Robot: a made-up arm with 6 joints.
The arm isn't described. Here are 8 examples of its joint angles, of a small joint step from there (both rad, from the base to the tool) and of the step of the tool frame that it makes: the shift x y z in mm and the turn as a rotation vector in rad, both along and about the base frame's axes.
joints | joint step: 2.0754 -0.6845 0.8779 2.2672 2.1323 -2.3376 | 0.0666 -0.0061 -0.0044 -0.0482 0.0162 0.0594
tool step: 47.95 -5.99 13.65 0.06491 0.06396 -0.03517
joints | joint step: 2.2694 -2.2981 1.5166 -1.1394 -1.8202 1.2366 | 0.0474 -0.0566 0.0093 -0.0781 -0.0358 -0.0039
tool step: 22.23 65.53 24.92 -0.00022 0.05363 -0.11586
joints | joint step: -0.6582 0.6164 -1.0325 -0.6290 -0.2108 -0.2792 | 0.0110 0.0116 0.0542 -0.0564 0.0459 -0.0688
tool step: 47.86 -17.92 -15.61 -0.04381 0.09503 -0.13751
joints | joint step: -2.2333 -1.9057 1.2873 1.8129 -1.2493 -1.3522 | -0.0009 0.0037 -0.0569 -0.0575 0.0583 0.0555
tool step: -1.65 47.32 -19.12 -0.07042 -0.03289 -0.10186
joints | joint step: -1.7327 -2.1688 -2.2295 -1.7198 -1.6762 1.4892 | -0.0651 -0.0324 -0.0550 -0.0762 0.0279 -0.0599
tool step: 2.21 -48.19 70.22 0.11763 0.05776 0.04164
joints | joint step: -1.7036 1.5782 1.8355 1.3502 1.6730 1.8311 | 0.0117 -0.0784 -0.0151 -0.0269 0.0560 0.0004
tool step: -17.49 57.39 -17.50 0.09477 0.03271 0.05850
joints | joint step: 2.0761 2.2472 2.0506 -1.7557 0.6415 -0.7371 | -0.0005 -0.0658 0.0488 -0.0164 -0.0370 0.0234
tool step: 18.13 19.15 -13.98 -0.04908 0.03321 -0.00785
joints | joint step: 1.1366 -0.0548 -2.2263 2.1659 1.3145 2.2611 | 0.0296 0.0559 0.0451 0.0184 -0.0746 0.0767
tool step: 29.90 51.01 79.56 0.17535 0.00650 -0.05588
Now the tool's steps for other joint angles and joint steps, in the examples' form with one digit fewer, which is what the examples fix.
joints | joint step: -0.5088 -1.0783 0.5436 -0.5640 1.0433 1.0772 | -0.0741 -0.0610 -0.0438 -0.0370 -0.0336 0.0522
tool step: -0.5 14.2 3.0 0.0352 -0.0092 0.0336
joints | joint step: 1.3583 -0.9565 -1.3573 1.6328 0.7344 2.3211 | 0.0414 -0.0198 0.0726 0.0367 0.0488 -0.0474
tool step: -3.7 20.7 1.9 -0.0507 -0.0309 -0.0234
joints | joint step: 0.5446 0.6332 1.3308 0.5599 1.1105 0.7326 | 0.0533 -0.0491 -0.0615 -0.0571 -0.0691 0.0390
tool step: -13.4 20.3 11.3 0.0156 -0.0078 -0.0339
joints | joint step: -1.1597 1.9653 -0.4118 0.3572 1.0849 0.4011 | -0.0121 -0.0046 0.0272 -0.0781 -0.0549 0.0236
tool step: 40.5 -42.7 21.6 -0.0702 -0.0648 -0.0210
